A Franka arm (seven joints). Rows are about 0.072 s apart.
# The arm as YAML. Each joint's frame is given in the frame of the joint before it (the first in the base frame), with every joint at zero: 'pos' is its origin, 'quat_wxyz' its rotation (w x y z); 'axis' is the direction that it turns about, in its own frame. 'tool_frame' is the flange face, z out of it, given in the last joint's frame.
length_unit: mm
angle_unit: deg
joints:
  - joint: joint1
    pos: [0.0, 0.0, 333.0]
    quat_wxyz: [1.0, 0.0, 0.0, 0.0]
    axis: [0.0, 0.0, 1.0]
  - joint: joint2
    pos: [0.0, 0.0, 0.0]
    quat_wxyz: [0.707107, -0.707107, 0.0, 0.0]
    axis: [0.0, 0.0, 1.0]
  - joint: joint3
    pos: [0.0, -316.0, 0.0]
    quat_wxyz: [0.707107, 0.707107, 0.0, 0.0]
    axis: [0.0, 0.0, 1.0]
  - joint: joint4
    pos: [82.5, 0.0, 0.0]
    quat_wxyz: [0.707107, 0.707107, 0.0, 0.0]
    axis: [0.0, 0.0, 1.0]
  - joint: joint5
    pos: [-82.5, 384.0, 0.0]
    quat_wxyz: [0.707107, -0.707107, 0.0, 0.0]
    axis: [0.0, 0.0, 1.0]
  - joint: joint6
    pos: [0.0, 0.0, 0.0]
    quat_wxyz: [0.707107, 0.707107, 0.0, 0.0]
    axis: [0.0, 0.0, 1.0]
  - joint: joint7
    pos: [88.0, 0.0, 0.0]
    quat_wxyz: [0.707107, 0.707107, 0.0, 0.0]
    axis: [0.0, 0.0, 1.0]
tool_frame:
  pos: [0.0, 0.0, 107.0]
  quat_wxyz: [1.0, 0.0, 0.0, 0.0]
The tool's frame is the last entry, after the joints.
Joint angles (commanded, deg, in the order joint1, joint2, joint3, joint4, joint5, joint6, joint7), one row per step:
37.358 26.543 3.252 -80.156 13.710 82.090 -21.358
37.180 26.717 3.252 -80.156 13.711 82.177 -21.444
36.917 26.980 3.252 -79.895 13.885 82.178 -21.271
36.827 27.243 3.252 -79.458 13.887 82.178 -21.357
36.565 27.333 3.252 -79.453 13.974 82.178 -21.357
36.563 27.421 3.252 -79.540 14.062 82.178 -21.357
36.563 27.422 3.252 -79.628 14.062 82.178 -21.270
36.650 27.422 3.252 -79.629 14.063 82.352 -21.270
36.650 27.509 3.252 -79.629 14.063 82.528 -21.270
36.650 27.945 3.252 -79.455 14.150 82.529 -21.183
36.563 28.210 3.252 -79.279 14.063 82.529 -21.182
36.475 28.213 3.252 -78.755 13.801 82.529 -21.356
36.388 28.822 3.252 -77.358 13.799 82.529 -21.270
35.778 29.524 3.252 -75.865 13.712 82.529 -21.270
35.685 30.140 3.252 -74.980 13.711 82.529 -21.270
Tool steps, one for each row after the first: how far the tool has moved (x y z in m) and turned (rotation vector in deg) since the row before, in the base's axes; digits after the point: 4 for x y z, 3 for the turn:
0.0017 -0.0012 -0.0019 -0.014 0.077 -0.125
0.0027 -0.0012 -0.0009 0.054 0.106 -0.472
0.0020 0.0002 0.0003 0.164 -0.119 -0.027
0.0020 -0.0020 -0.0009 0.013 0.122 -0.287
-0.0002 0.0001 -0.0016 -0.043 0.192 -0.025
-0.0002 -0.0001 -0.0007 -0.099 0.064 -0.074
-0.0003 0.0009 0.0001 0.097 -0.136 0.042
0.0004 0.0003 -0.0009 0.046 -0.069 -0.045
0.0008 0.0008 -0.0036 -0.127 0.263 -0.107
0.0014 -0.0004 -0.0017 -0.110 0.024 -0.067
0.0022 -0.0003 0.0037 0.222 -0.553 0.127
0.0045 0.0020 0.0036 0.480 -0.596 -0.200
0.0089 -0.0025 0.0032 0.459 -0.647 -0.628
0.0034 0.0010 -0.0004 0.191 -0.192 -0.118

